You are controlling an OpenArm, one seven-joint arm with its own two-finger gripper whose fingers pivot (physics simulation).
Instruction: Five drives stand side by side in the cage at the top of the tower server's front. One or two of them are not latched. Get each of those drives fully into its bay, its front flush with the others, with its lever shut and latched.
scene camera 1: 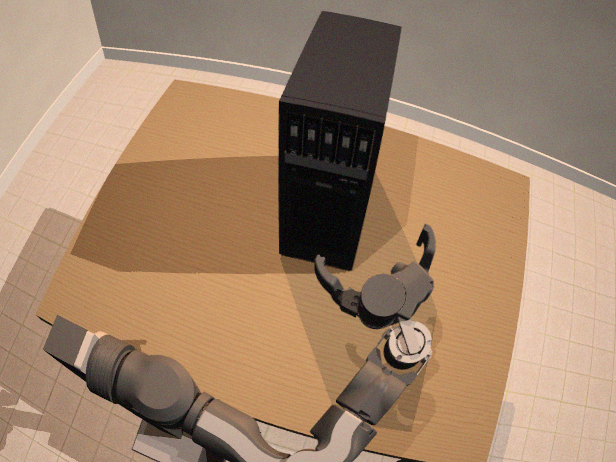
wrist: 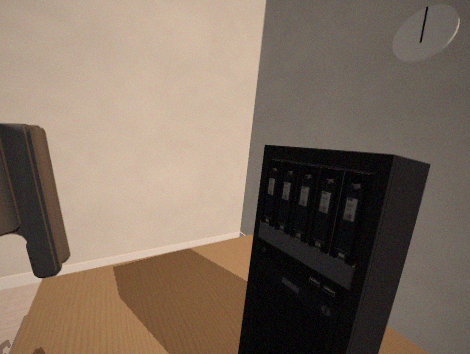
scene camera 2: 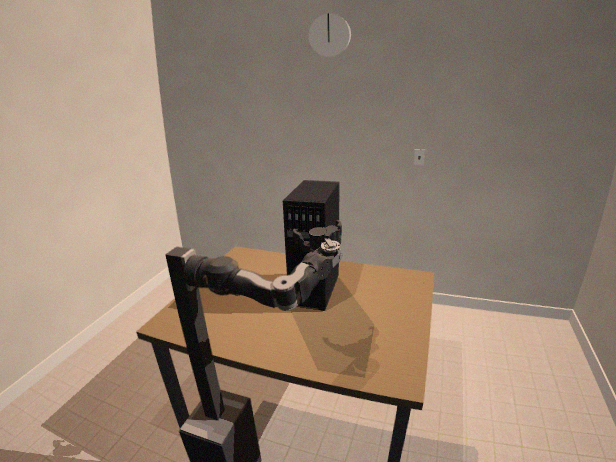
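Observation:
The black tower server (scene camera 1: 320,215) (scene camera 2: 311,191) (wrist: 410,220) stands upright with its drives side by side in the top cage. The leftmost drive (scene camera 1: 294,131) (wrist: 271,186), the middle drive (scene camera 1: 328,137) (wrist: 304,196) and the rightmost drive (scene camera 1: 363,145) (wrist: 351,209) each show a pale label on a dark front. The fronts look about level and the levers lie close to them; small gaps and latches are too dark to judge. My gripper (scene camera 1: 372,243) (scene camera 2: 318,227) is open and empty, in front of the tower's right part, apart from the drives. One finger shows in the wrist view.
The wooden table (scene camera 1: 200,310) (scene camera 2: 395,310) (wrist: 75,310) bears the tower. A grey ledge (scene camera 1: 325,166) (wrist: 305,255) runs below the drives. The arm's post (scene camera 2: 192,320) stands at the table's near left edge. A wall clock (scene camera 2: 330,35) (wrist: 425,35) hangs behind.

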